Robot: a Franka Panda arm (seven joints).
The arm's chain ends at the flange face. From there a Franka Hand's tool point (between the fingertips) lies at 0.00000 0.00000 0.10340 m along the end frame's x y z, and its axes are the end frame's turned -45 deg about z.
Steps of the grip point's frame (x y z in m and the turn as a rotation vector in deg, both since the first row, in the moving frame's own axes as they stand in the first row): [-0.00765 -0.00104 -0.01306 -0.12 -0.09 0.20]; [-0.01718 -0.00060 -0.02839 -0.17 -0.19 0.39]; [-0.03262 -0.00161 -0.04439 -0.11 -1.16 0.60]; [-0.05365 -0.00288 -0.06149 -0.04 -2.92 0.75]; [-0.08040 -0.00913 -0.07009 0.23 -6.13 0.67]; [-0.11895 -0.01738 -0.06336 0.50 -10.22 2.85]
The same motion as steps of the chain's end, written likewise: [-0.00618 0.00441 -0.01306 -0.15 0.02 0.20]; [-0.01255 0.01126 -0.02839 -0.25 -0.01 0.39]; [-0.02286 0.02031 -0.04437 -0.90 -0.74 0.60]; [-0.03627 0.03215 -0.06136 -2.09 -2.04 0.75]; [-0.05516 0.04293 -0.06950 -4.17 -4.50 0.67]; [-0.08249 0.05983 -0.06172 -6.87 -7.58 2.85]
